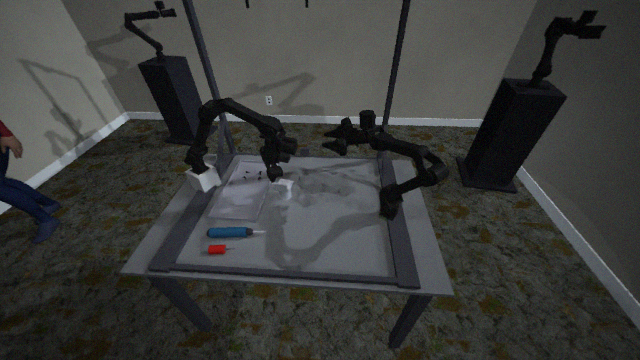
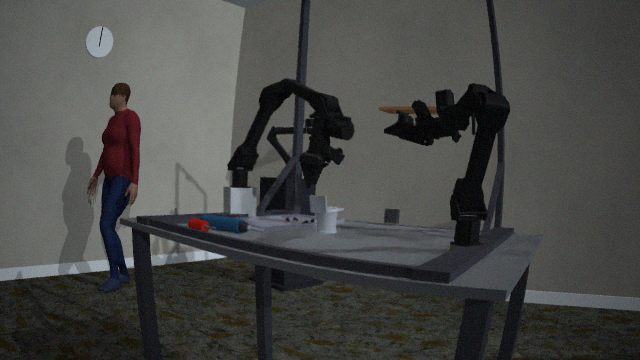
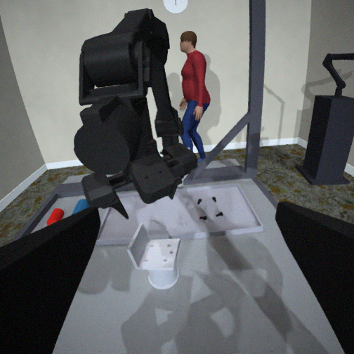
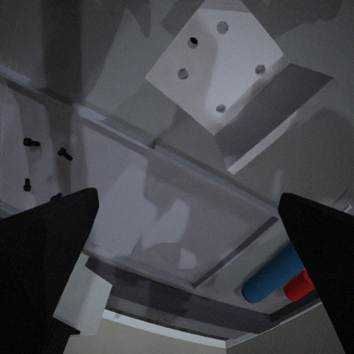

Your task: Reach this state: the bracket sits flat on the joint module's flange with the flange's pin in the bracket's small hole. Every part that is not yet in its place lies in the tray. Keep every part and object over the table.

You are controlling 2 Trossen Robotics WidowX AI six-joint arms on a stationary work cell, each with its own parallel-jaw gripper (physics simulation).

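Places are measured from the left arm's base along level axes (x ahead, y left, z up), in millimetres.
Where they show: left gripper, fingertip midpoint: [image 1: 323,139] [image 2: 391,134]; right gripper, fingertip midpoint: [image 2: 311,186]; left arm's base at its link origin: [image 1: 388,213] [image 2: 466,244]; right arm's base at its link origin: [image 1: 200,169] [image 2: 239,187].
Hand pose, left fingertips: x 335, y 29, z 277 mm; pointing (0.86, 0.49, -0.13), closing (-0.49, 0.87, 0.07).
Things, the pixels of their top centre, and the offset from my left fingertips. "spot": a spot on its surface instead.
- white cylindrical joint module at its top centre: [image 2: 327,211] [image 1: 284,185] dx +130, dy +138, dz -233 mm
- blue screwdriver at a spot on its surface: [image 2: 222,223] [image 1: 231,235] spot: dx +137, dy +457, dz -272 mm
- smaller red screwdriver at its top centre: [image 2: 203,220] [image 1: 221,246] dx +123, dy +519, dz -262 mm
- white block at its top centre: [image 2: 239,187] [image 1: 200,169] dx +507, dy +322, dz -184 mm
A white L-shaped bracket [image 1: 284,184] [image 3: 162,252] [image 4: 230,55] lies on top of the white cylindrical joint module [image 2: 326,223] [image 3: 164,278]. Its holed plate looks about level, its side plate stands up. One hole looks dark; whether the flange's pin is in it I cannot tell. Several black screws [image 3: 219,214] [image 4: 64,153] lie in the tray [image 1: 212,218] [image 3: 200,236] [image 4: 215,184]. My right gripper [image 4: 190,199] is open and empty, above the tray side near the bracket. My left gripper [image 1: 325,140] [image 3: 188,213] is open and empty, high over the back of the table.
A blue screwdriver [image 1: 229,232] [image 2: 222,223] [image 4: 274,275] and a smaller red screwdriver [image 1: 217,249] [image 2: 198,225] [image 3: 56,216] lie in front of the tray. A white block [image 1: 203,178] [image 4: 87,295] stands under the right arm's base. Dark frame rails edge the table.
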